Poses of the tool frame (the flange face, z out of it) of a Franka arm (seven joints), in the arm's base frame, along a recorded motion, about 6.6 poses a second.
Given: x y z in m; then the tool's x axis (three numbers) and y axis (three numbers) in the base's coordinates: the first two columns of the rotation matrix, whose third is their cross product.
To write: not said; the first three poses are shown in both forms.
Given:
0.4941 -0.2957 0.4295 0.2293 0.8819 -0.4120 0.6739 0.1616 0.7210
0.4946 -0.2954 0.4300 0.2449 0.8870 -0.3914 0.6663 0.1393 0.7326
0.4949 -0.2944 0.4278 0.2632 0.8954 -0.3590 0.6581 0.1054 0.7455
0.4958 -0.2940 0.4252 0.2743 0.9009 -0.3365 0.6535 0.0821 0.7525
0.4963 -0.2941 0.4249 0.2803 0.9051 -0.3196 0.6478 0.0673 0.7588
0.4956 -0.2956 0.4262 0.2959 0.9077 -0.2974 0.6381 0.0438 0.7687
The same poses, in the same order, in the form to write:
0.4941 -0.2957 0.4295; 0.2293 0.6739 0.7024; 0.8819 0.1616 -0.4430; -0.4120 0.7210 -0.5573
0.4946 -0.2954 0.4300; 0.2449 0.6663 0.7043; 0.8870 0.1393 -0.4402; -0.3914 0.7326 -0.5569
0.4949 -0.2944 0.4278; 0.2632 0.6581 0.7054; 0.8954 0.1054 -0.4325; -0.3590 0.7455 -0.5615
0.4958 -0.2940 0.4252; 0.2743 0.6535 0.7056; 0.9009 0.0821 -0.4263; -0.3365 0.7525 -0.5662
0.4963 -0.2941 0.4249; 0.2803 0.6478 0.7083; 0.9051 0.0673 -0.4197; -0.3196 0.7588 -0.5675
0.4956 -0.2956 0.4262; 0.2959 0.6381 0.7108; 0.9077 0.0438 -0.4172; -0.2974 0.7687 -0.5662

